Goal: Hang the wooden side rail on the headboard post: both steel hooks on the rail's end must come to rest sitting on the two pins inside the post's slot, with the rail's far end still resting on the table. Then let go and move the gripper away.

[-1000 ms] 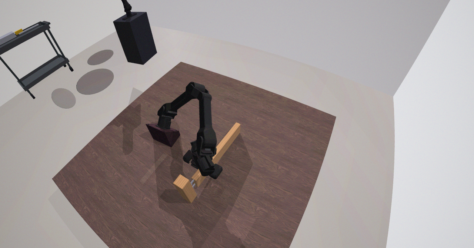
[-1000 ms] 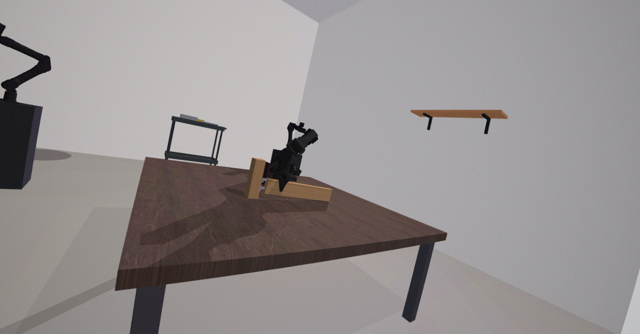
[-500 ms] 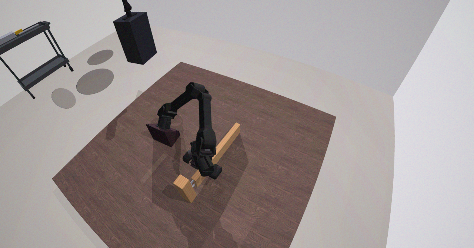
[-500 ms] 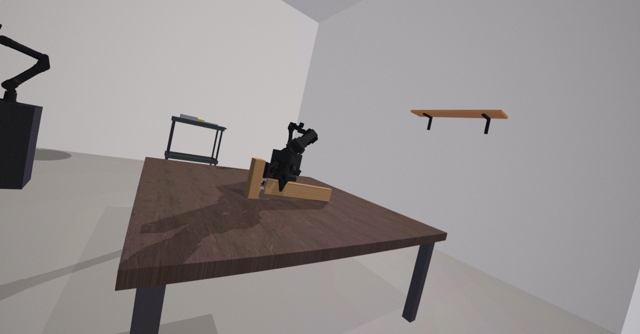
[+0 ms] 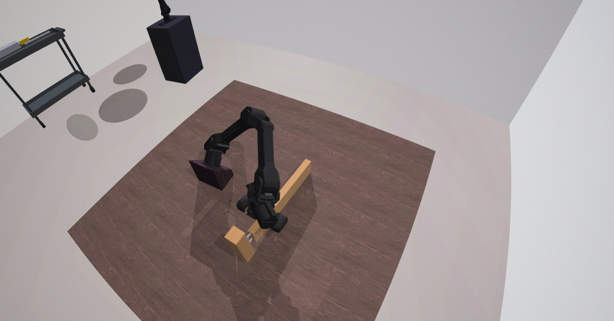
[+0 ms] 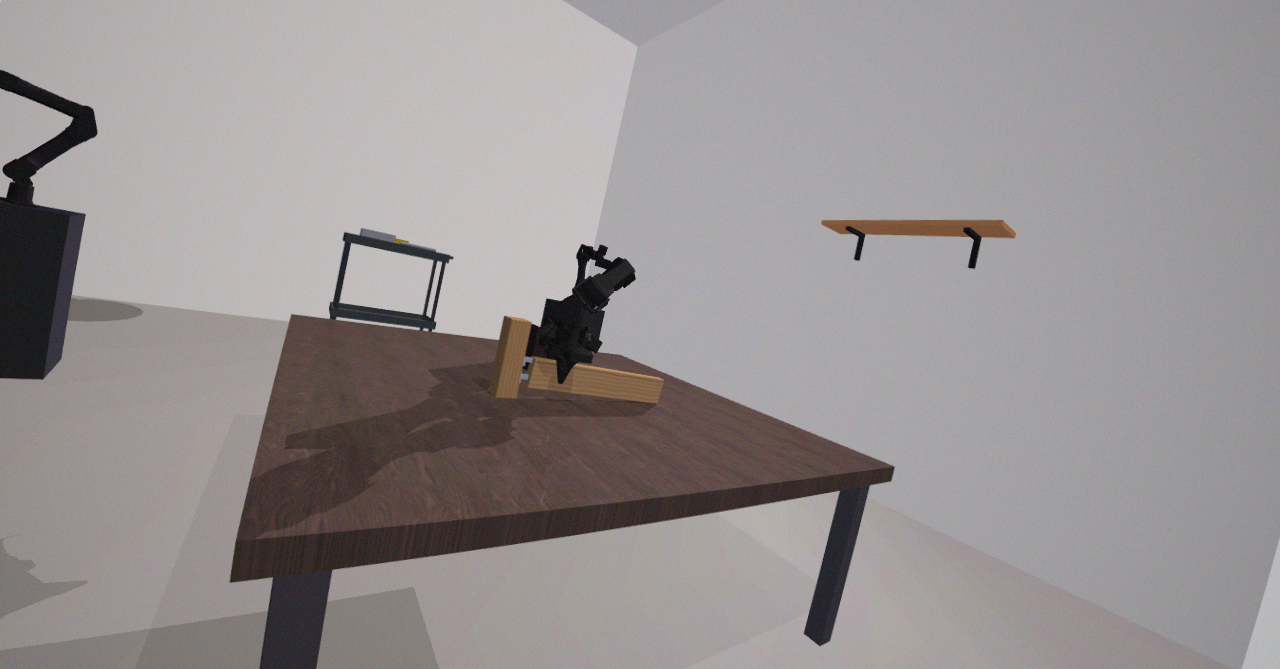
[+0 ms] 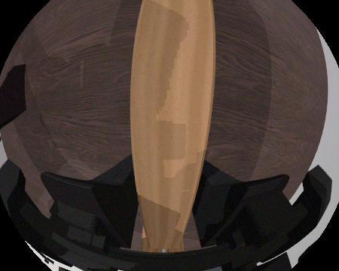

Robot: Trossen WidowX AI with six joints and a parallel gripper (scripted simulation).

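The headboard post is 13 cm to the right of my gripper tip, 4 cm above it and 2 cm behind it.
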